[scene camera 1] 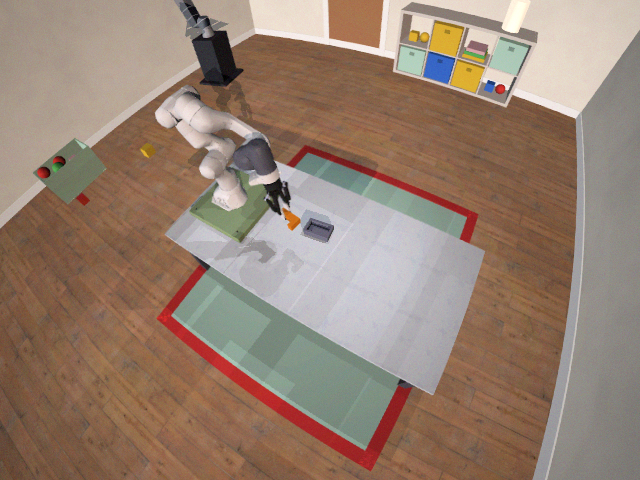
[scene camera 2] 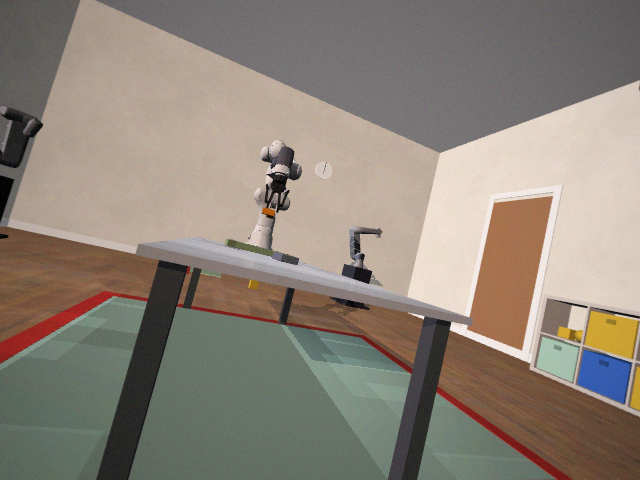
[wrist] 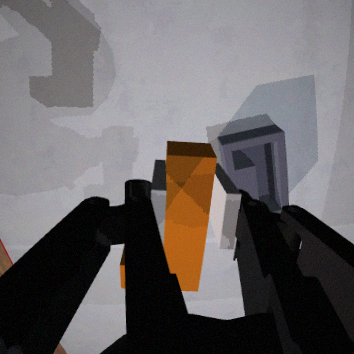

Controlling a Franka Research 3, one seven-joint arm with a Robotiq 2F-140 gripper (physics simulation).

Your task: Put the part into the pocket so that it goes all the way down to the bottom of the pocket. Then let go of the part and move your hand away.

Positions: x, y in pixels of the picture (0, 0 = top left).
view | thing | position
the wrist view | my gripper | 185, 180
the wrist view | orange L-shaped block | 190, 166
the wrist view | dark grey pocket block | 255, 159
